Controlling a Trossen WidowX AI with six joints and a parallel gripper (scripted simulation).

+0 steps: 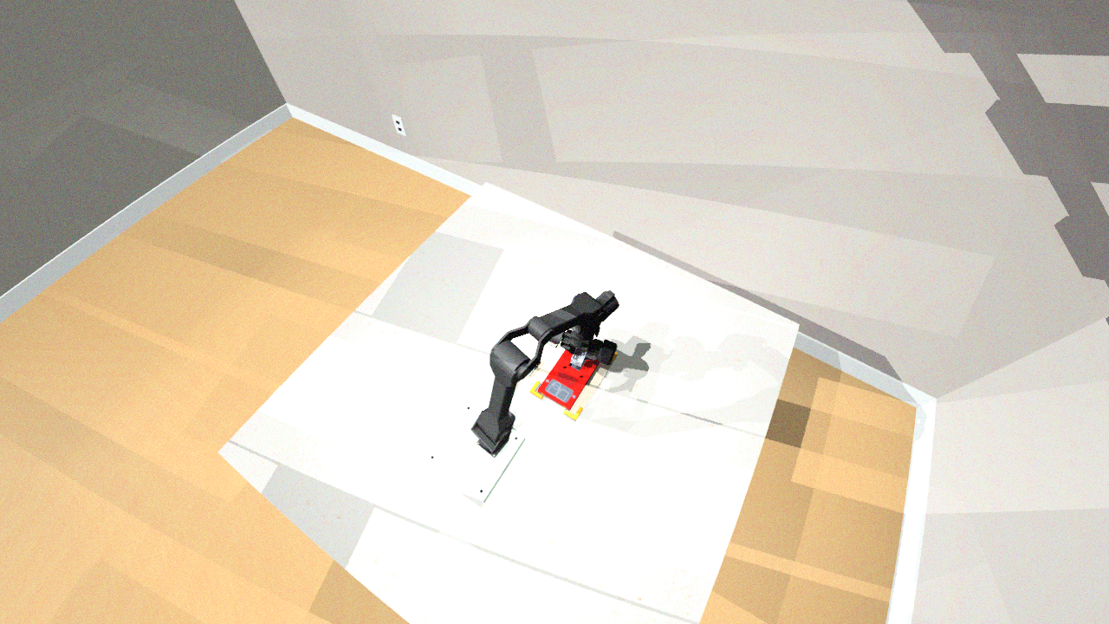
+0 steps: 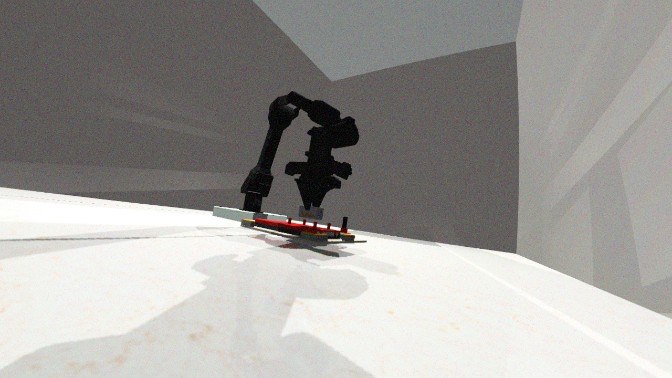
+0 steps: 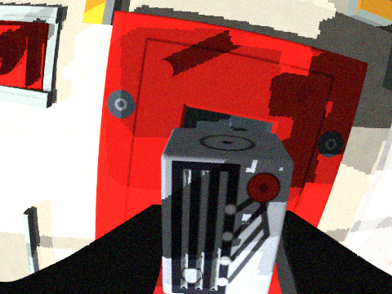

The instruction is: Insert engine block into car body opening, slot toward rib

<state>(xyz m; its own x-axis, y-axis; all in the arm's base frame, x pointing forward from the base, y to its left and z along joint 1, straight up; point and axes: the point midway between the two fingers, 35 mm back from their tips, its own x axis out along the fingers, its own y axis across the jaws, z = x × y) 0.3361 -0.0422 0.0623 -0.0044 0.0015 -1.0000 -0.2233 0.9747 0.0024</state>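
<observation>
The engine block is 10 mm below my gripper tip. Also, from my gripper tip: black peg: 20 mm ahead, 110 mm to the left, 30 mm below.
</observation>
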